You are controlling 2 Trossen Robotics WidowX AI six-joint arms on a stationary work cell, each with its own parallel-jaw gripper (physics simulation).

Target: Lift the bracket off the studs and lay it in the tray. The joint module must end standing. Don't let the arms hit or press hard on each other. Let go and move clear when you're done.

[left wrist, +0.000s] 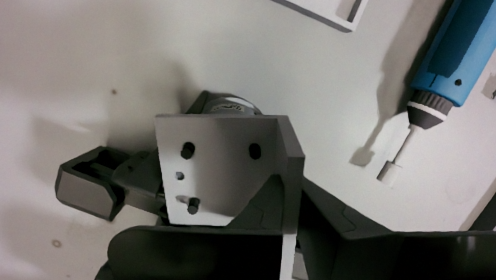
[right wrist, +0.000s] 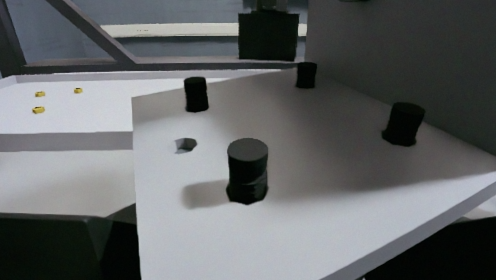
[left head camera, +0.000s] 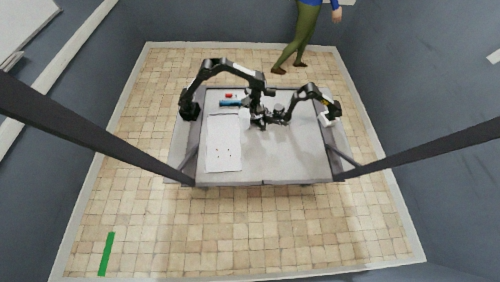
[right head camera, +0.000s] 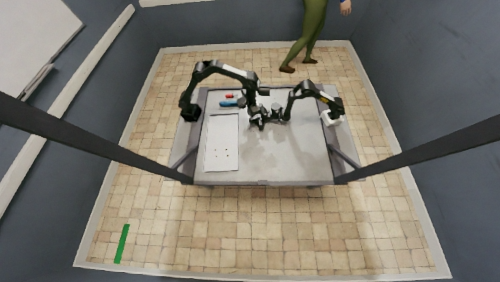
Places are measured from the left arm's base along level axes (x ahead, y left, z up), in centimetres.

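Pixels of known places: left gripper, fingertip midpoint: (left wrist: pixel 286 184) (right wrist: pixel 367 0) (left head camera: pixel 252 108) (right head camera: pixel 250 108); right gripper, fingertip midpoint: (left wrist: pixel 246 107) (left head camera: pixel 250 117) (right head camera: pixel 248 117); left arm's base, link origin: (left head camera: pixel 188 107) (right head camera: pixel 189 108); right arm's base, link origin: (left head camera: pixel 330 116) (right head camera: pixel 333 115).
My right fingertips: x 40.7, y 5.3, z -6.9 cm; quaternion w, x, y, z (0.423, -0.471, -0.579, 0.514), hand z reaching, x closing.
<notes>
Ahead of a thing's pixels: the offset from my right fingertips to its top centre. "*": to the spot under its first point.
The grey L-shaped bracket (left wrist: pixel 220 165) (right wrist: pixel 310 175) has its flat plate around the black studs @(* dx +2.9, dy -1.9, dz +4.9 cm) (left wrist: pixel 187 150) (right wrist: pixel 247 170), which stick up through its holes. My left gripper (left wrist: pixel 286 184) (left head camera: pixel 255 110) is shut on the bracket's upright flange from above. The joint module @(dx +3.2, dy +0.6, dz +5.1 cm) (left wrist: pixel 227 106) shows partly beneath the plate in the left wrist view; most of it is hidden. My right gripper (right wrist: pixel 300 220) (left head camera: pixel 263 120) is shut on the joint module below the plate, its fingers low at both sides of the right wrist view. The white tray @(dx -14.0, dy -19.8, dz -1.2 cm) (left head camera: pixel 222 131) (right head camera: pixel 221 131) (right wrist: pixel 65 142) lies nearby.
Brass nuts @(dx -16.3, dy -27.4, dz -1.9 cm) (right wrist: pixel 78 90) (left head camera: pixel 217 149) lie in the tray. A blue power screwdriver @(dx -13.1, dy +10.7, dz +1.3 cm) (left head camera: pixel 230 103) (left wrist: pixel 455 55) and a red-handled tool @(dx -18.0, dy +17.8, dz +0.1 cm) (left head camera: pixel 228 95) (right head camera: pixel 229 95) lie behind the tray. Both arms meet closely at the bracket. Slanted frame posts (left head camera: pixel 100 135) stand at the table's sides.
</notes>
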